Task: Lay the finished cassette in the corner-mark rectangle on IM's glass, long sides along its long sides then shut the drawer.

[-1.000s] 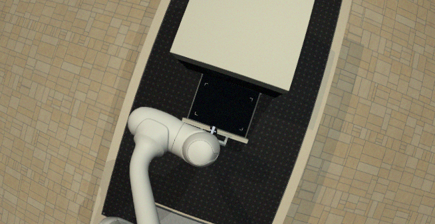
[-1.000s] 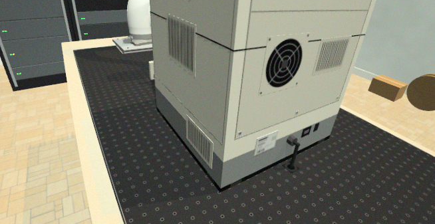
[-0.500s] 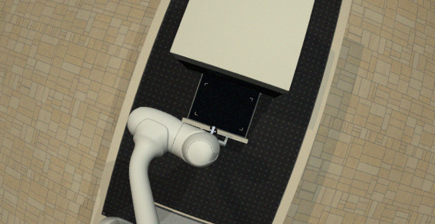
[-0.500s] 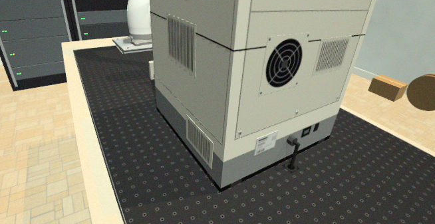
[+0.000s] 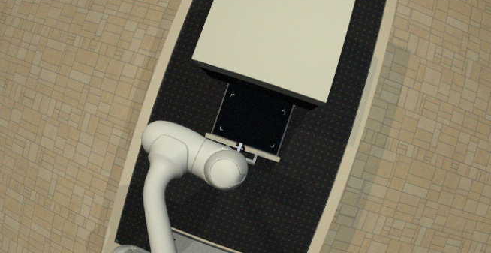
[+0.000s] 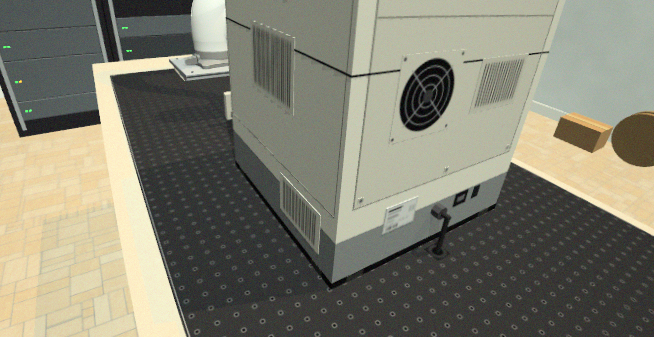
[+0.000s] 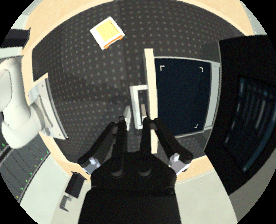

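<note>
My hand is 20 mm past the cassette, 240 mm to the right of it and 90 mm above it.
</note>
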